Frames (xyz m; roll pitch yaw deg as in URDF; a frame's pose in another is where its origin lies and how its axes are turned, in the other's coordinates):
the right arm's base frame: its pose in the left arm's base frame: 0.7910 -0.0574 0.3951 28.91 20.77 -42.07
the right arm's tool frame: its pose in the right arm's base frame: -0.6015 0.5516 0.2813 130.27 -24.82 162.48
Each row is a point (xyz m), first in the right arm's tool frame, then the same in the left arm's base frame.
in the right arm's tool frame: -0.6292 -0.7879 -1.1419
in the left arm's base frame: -0.1932 -0.3863 0.2277
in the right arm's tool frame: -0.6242 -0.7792 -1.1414
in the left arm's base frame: -0.1894 -0.3874 0.2370
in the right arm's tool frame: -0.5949 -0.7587 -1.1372
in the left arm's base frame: -0.1865 -0.3797 0.2720
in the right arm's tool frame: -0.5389 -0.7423 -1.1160
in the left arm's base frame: -0.1877 -0.3449 0.3234
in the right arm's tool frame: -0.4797 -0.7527 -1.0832
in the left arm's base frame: -0.2008 -0.2880 0.3593
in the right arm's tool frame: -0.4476 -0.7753 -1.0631
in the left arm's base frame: -0.2175 -0.2482 0.3680
